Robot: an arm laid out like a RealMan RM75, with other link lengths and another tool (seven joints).
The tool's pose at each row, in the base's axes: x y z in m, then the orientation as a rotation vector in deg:
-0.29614 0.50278 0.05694 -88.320 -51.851 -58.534
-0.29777 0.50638 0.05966 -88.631 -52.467 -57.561
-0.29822 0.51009 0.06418 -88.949 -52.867 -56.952
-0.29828 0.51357 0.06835 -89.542 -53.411 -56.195
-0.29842 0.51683 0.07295 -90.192 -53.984 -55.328
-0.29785 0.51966 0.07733 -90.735 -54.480 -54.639
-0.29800 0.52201 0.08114 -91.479 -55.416 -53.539
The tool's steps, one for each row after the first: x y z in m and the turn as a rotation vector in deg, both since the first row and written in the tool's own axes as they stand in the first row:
0.00212 -0.00310 0.00299 0.378 -0.901 0.178
0.00635 -0.00574 0.00607 0.522 -1.540 0.291
0.01038 -0.00786 0.00903 0.555 -2.468 0.417
0.01478 -0.01016 0.01172 0.602 -3.489 0.587
0.01920 -0.01165 0.01412 0.622 -4.337 0.695
0.02281 -0.01352 0.01599 0.760 -5.704 0.755

